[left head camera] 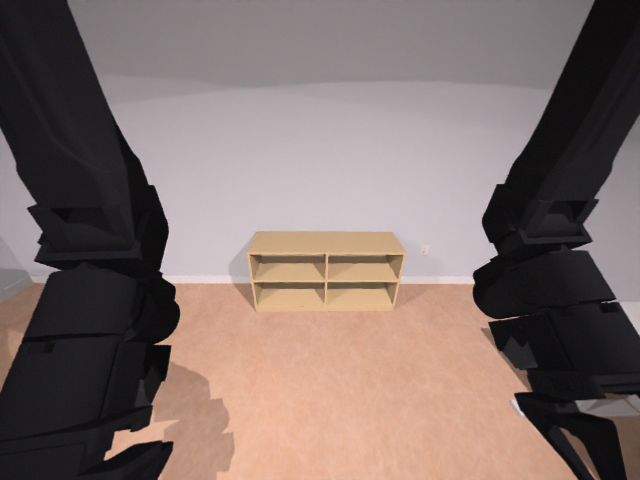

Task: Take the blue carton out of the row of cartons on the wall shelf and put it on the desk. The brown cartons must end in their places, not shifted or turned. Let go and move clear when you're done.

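The blue carton, the brown cartons, their row on the wall shelf and the desk cannot be made out in the left head camera view. My left gripper is at the bottom left, partly cut off by the picture's edge; it is open, with no object seen at its visible finger. My right gripper is at the bottom right, its fingers apart and running out of the bottom of the picture; it is open and no object shows between the visible parts of its fingers.
A low wooden bookcase with four compartments stands on the floor against the grey wall. A wall outlet is right of it. A pale flat object shows partly behind my right gripper. Both dark arms frame the view.
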